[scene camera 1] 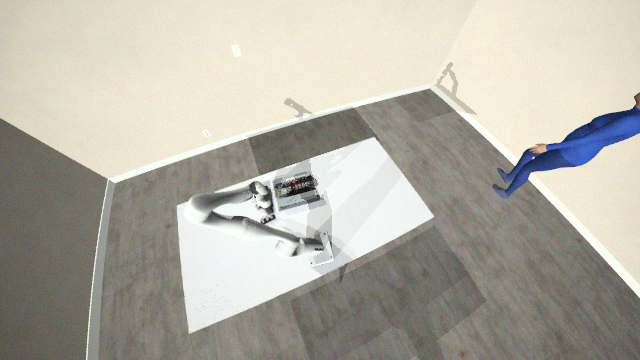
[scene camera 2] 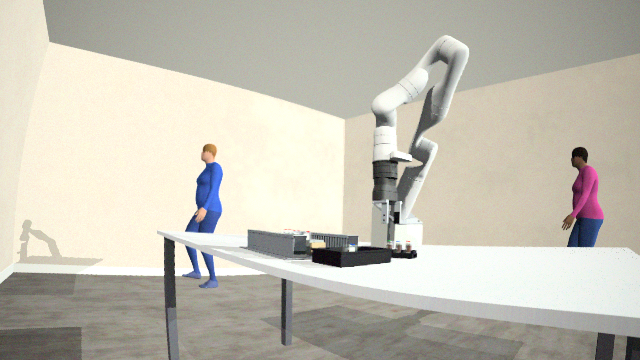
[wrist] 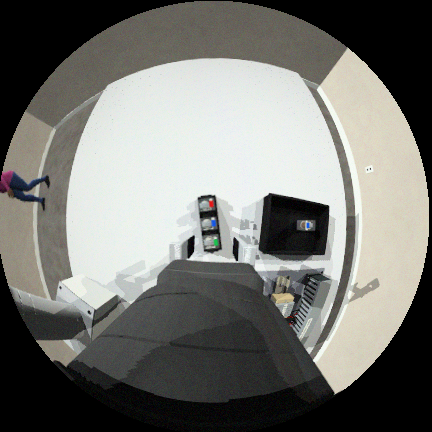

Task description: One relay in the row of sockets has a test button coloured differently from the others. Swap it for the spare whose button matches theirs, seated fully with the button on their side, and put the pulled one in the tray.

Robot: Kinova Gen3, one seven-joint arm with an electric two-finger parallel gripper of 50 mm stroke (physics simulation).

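Frame: origin at the arm's base, x ahead, y left, z up, level; centimetres.
Seen in the pictures: gripper, fingertip midpoint: [scene camera 1: 268, 213] [scene camera 2: 391, 223] [wrist: 213, 244]; arm's base at its link origin: [scene camera 1: 316, 246] [wrist: 72, 320].
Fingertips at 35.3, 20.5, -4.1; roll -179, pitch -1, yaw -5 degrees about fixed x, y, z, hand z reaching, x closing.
Offsets run from my fingertips to a thing's middle, as dx, dy, dz. "*": to the spot under its first point. Level surfaces: height alone.
My gripper [scene camera 2: 391, 220] [wrist: 213, 244] is open and empty, pointing down above the black spare holder [wrist: 216, 233] [scene camera 2: 411, 254]. In the wrist view the holder has three upright relays: red-button @[-1.0, +5.8, -7.1] [wrist: 206, 204], blue-button @[-0.7, +2.6, -7.1] [wrist: 208, 223] and green-button @[-0.5, -0.6, -7.1] [wrist: 211, 242]. The fingers stand either side of the green end, higher than the relays. The black tray @[+17.8, +0.9, -8.0] [wrist: 265, 225] [scene camera 2: 330, 258] holds a blue-button relay @[+19.2, +1.2, -7.3] [wrist: 306, 225] [scene camera 2: 352, 247]. The socket row @[* +11.9, -26.0, -3.3] [scene camera 1: 296, 187] shows red spots in scene camera 1; single sockets are too small to tell, and the row is mostly hidden in the wrist view.
Grey slotted ducts @[+22.0, -26.0, -6.5] [scene camera 2: 275, 243] [wrist: 311, 295] flank the sockets. A tan block @[+14.3, -17.0, -6.9] [wrist: 283, 298] sits at the row's near end, beside the tray. The arm's base [scene camera 1: 322, 255] [wrist: 89, 295] stands on the white table @[dz -9.8] [scene camera 1: 220, 280]. People stand beyond the table.
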